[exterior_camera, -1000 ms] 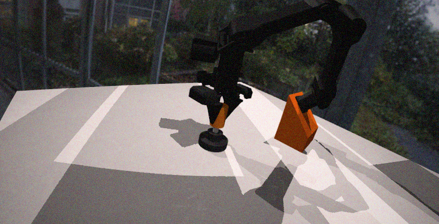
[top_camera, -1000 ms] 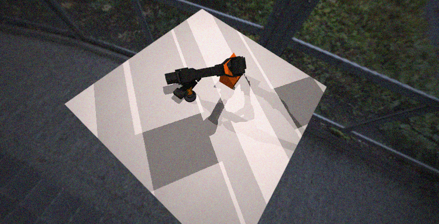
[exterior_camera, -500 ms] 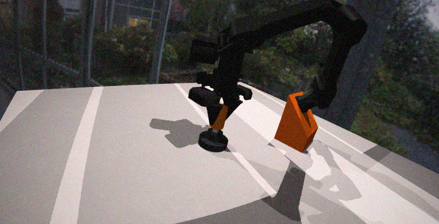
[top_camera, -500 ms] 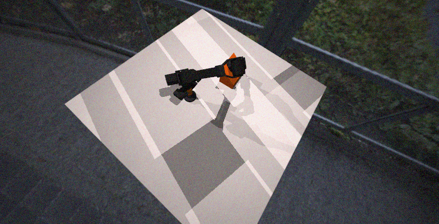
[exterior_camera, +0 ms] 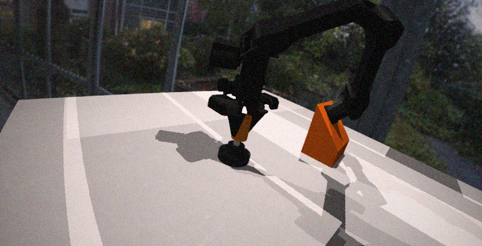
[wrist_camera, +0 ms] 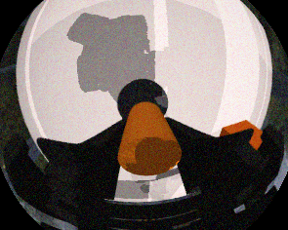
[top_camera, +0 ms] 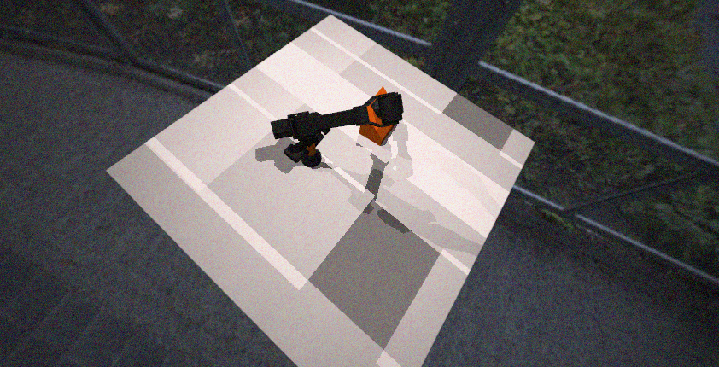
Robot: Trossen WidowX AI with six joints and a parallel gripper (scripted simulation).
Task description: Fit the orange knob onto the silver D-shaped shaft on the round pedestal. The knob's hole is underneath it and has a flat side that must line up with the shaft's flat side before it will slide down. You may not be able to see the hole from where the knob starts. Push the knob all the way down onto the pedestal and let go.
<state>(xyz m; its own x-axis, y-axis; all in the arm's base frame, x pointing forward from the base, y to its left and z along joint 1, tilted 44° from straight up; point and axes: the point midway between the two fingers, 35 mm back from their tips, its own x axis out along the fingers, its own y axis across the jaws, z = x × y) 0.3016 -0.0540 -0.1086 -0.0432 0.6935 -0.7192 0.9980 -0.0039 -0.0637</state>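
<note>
Right now the pedestal is 4 cm below my gripper tip. The rest, counted from my gripper tip: orange knob 3 cm above.
</note>
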